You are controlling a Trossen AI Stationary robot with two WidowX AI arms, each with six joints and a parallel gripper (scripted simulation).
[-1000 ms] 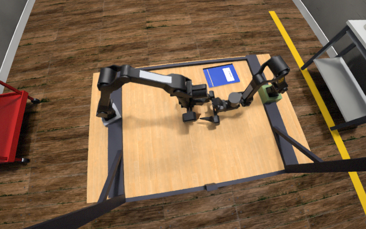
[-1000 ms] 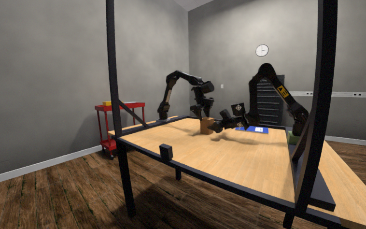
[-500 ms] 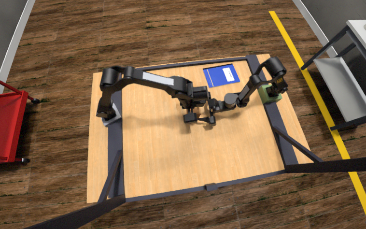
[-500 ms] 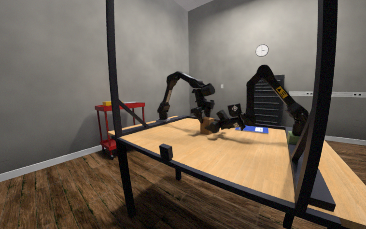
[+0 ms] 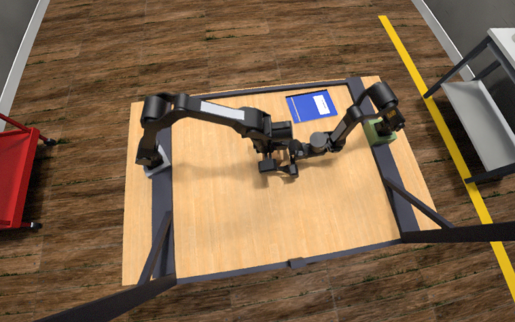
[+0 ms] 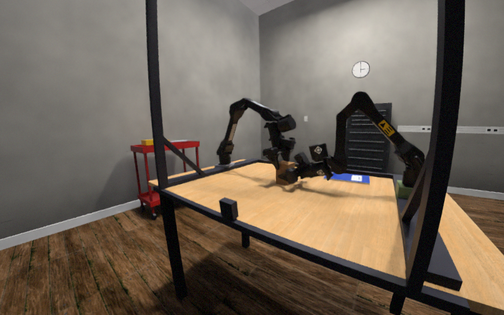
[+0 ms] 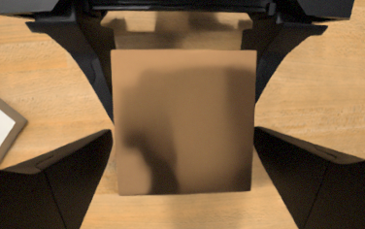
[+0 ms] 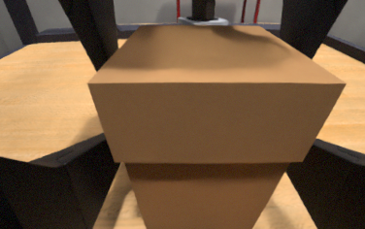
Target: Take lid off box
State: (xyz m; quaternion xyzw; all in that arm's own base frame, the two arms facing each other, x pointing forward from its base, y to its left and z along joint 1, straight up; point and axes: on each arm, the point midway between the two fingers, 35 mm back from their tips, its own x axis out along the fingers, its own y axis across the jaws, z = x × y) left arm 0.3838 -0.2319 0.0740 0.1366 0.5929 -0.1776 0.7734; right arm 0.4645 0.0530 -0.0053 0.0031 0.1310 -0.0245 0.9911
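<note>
My right gripper is now 2 cm to the right of the brown box. The rest, counted from my right hand: white block (21 cm ahead, 5 cm to the left, 4 cm below); lid (3 cm above, 2 cm to the left).
My left hand is 2 cm to the left of the lid and 2 cm above it. The rest, counted from my left hand: white block (21 cm ahead, 1 cm to the left, 10 cm below); then brown box (2 cm to the right, 6 cm below).
</note>
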